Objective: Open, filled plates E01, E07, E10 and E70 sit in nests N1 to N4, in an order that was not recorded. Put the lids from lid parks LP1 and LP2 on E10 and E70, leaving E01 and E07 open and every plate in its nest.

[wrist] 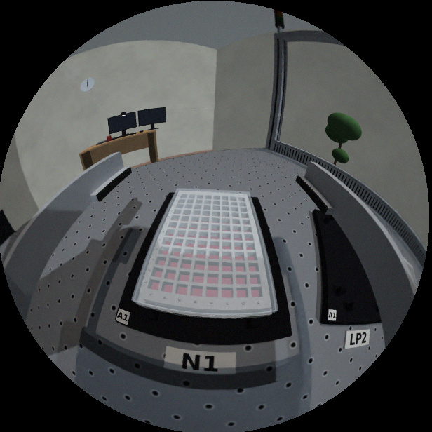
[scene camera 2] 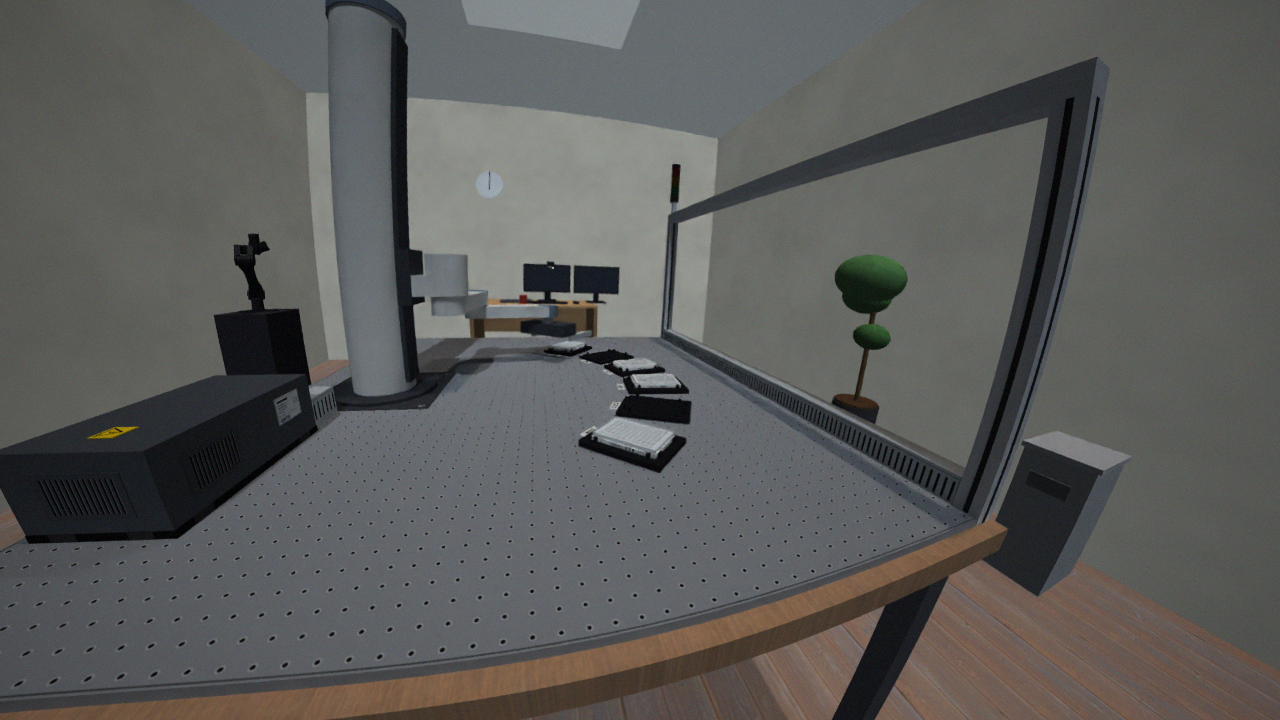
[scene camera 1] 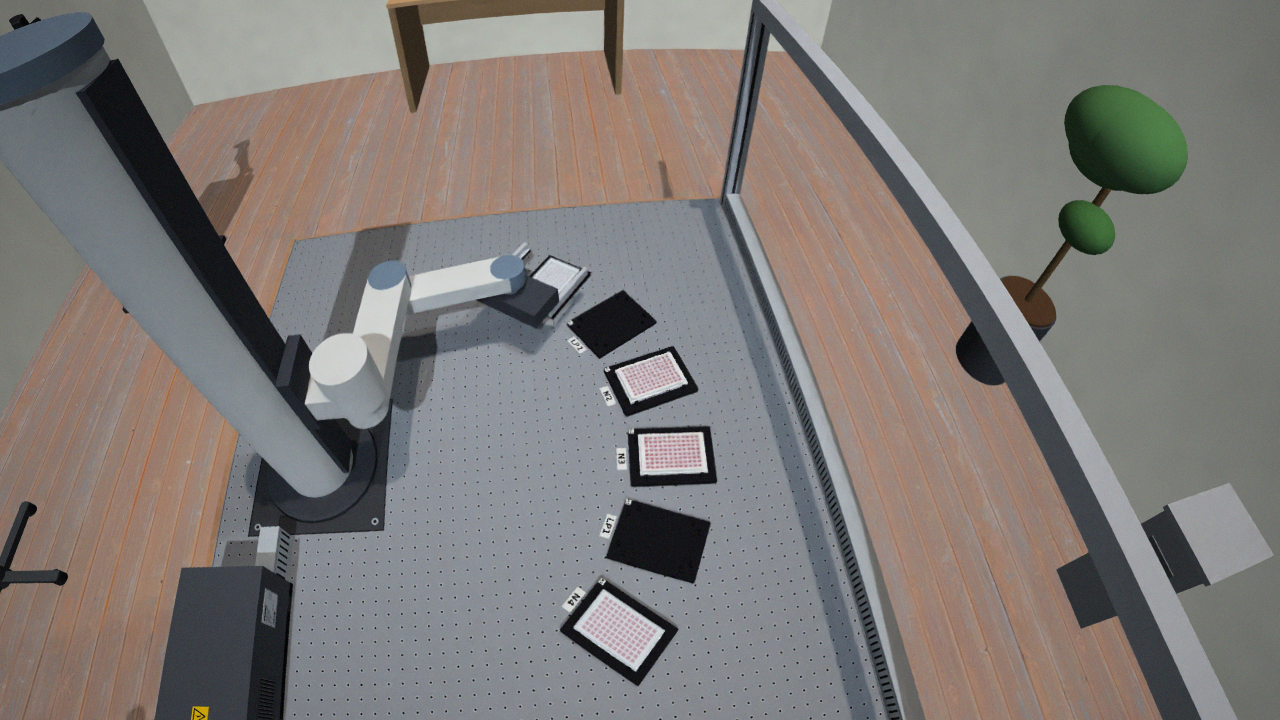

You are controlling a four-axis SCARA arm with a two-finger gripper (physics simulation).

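My gripper is open and empty, its fingers wide apart above the plate in nest N1. This plate, with pink wells, has a clear lid on it, seen in the wrist view. Its own label is not readable. Lid park LP2 and lid park LP1 are black and show no lid. Plates sit in N2, N3 and N4; I cannot read their labels or tell which is lidded.
The arm's column stands left of the arc of nests. A dark control box is at the near left. A framed screen's rail runs along the right edge, beyond the nests.
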